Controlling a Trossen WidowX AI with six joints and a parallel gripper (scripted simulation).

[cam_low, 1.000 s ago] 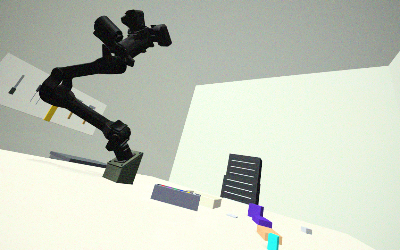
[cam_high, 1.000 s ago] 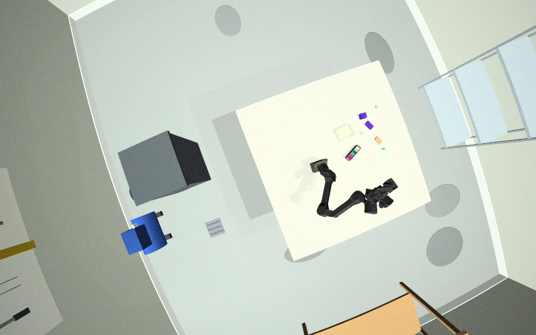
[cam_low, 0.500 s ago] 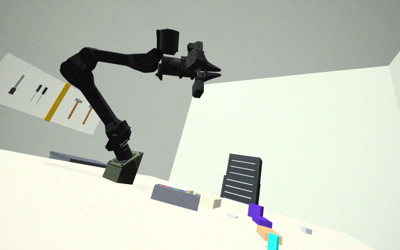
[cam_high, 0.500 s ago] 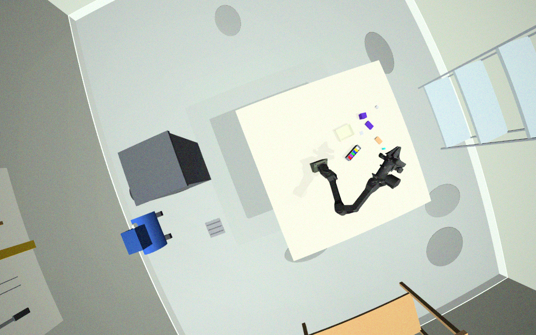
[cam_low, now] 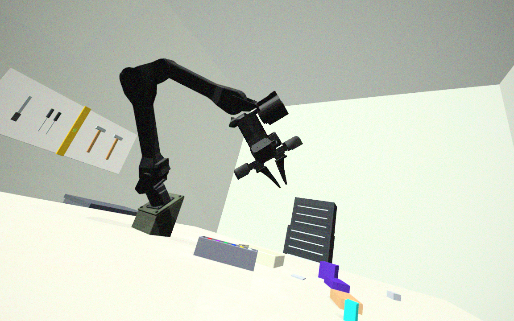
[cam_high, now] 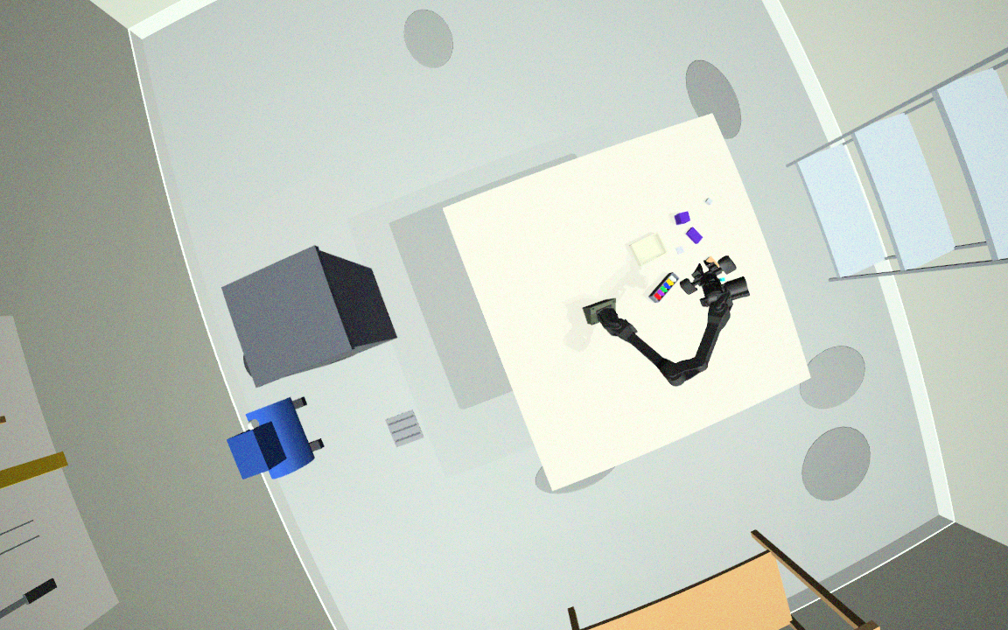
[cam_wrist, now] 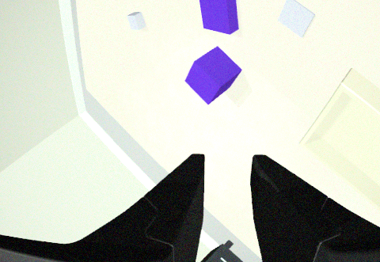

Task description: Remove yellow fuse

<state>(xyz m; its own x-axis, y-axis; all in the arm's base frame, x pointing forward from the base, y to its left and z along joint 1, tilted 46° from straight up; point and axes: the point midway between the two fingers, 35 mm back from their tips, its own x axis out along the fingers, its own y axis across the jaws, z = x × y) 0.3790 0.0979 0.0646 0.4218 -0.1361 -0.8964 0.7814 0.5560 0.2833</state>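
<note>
My gripper tip is 180 mm above the yellow fuse, 60 mm past it and 40 mm to the left of it. Also, from my gripper tip: cream tray 200 mm below, 120 mm to the left, 80 mm behind; then blue fuse 180 mm below, 80 mm behind, 50 mm to the right; then white fuse 180 mm below, 40 mm behind, 30 mm to the right.
</note>
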